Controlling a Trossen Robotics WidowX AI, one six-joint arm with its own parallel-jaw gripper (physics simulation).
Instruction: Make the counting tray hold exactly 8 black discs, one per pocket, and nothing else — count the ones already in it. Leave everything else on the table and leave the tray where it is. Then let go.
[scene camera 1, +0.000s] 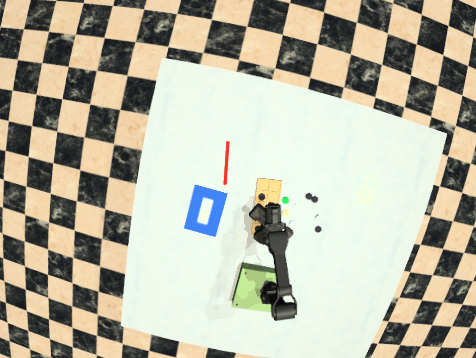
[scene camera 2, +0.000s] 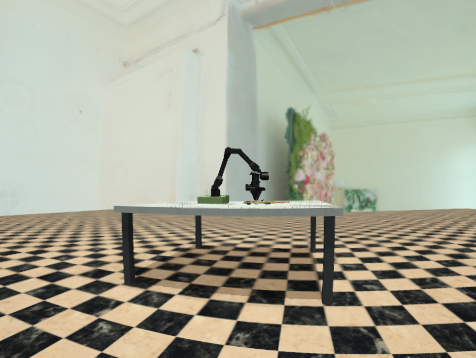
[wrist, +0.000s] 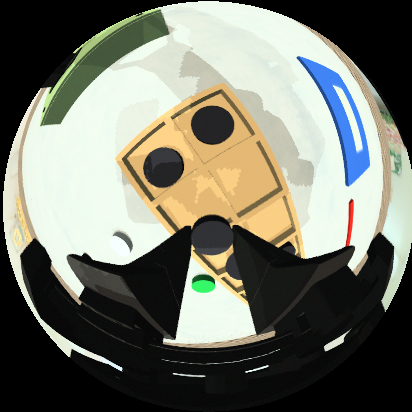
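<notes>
The tan counting tray (scene camera 1: 273, 184) (wrist: 252, 175) lies on the table, with two rows of pockets. Two black discs (wrist: 212, 125) (wrist: 163, 167) sit in the pockets at its end nearest the green base block. A third black disc (wrist: 235, 265) and a fourth (wrist: 287, 248) (scene camera 1: 261, 197) are partly covered by a finger in the wrist view. My gripper (wrist: 211, 230) (scene camera 2: 256, 199) is shut on another black disc, held flat low over the tray's long edge side; whether it touches the tray is unclear. Loose black discs (scene camera 1: 308, 196) (scene camera 1: 314, 199) (scene camera 1: 318, 229) lie to the right in scene camera 1.
A green disc (scene camera 1: 285, 200) (wrist: 203, 284) and a pale yellow disc (scene camera 1: 285, 212) lie beside the tray. A white disc (wrist: 121, 243) lies nearby. A blue frame (scene camera 1: 191, 210) (wrist: 357, 170), a red stick (scene camera 1: 226, 162) (wrist: 350, 222) and the green base block (scene camera 1: 245, 295) (wrist: 107, 65) are around it.
</notes>
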